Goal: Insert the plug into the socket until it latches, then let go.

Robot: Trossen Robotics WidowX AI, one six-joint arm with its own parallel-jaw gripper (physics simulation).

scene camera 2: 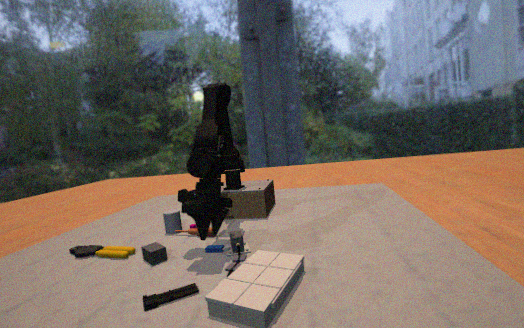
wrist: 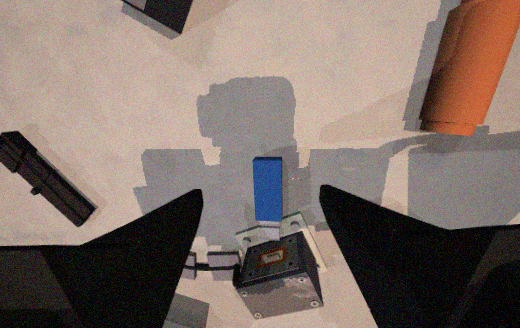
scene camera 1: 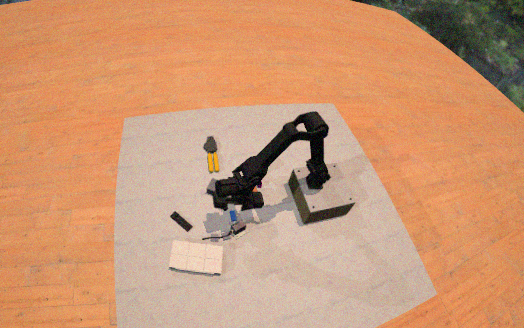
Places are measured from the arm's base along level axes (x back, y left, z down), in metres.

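Pixels of known places: gripper, fingertip midpoint: (scene camera 2: 209, 237) (wrist: 261, 194) (scene camera 1: 232, 210); arm's base, origin of the base link: (scene camera 2: 234, 187) (scene camera 1: 314, 182).
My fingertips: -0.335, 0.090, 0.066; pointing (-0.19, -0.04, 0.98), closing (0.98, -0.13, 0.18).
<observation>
Ahead of a thing's pixels: the offset from my fingertips to its top centre, as dx, dy, dz. "spot": to the spot under its first point.
The blue plug @(+0.004, +0.020, +0.025) (scene camera 1: 233, 216) (scene camera 2: 214, 248) (wrist: 268, 187) lies on the grey mat with its pale metal end toward the socket. In the wrist view that end overlaps the socket's light bracket, outside the opening. The socket @(+0.017, +0.072, -0.006) (scene camera 1: 239, 228) (scene camera 2: 237, 241) (wrist: 280, 295) is a dark box with an orange-rimmed opening on its upper face; a black cable runs off to one side. My gripper (scene camera 1: 237, 205) (scene camera 2: 209, 235) (wrist: 261, 194) is open and empty, pointing down above the mat. In the wrist view its fingertips stand wide on either side of the plug, apart from it.
A black bar @(-0.207, +0.042, +0.023) (scene camera 1: 181, 221) (scene camera 2: 171, 296) (wrist: 50, 175), a white tiled block @(-0.142, +0.201, +0.004) (scene camera 1: 196, 257) (scene camera 2: 257, 282), a dark cube @(-0.077, -0.123, +0.004) (scene camera 2: 154, 254), yellow-handled pliers @(spot: -0.077, -0.258, +0.021) (scene camera 1: 213, 162) (scene camera 2: 112, 254), a grey cylinder @(+0.119, -0.225, -0.031) (scene camera 2: 172, 223) and an orange-handled tool (scene camera 2: 200, 231) (wrist: 467, 70) stand or lie around.
</observation>
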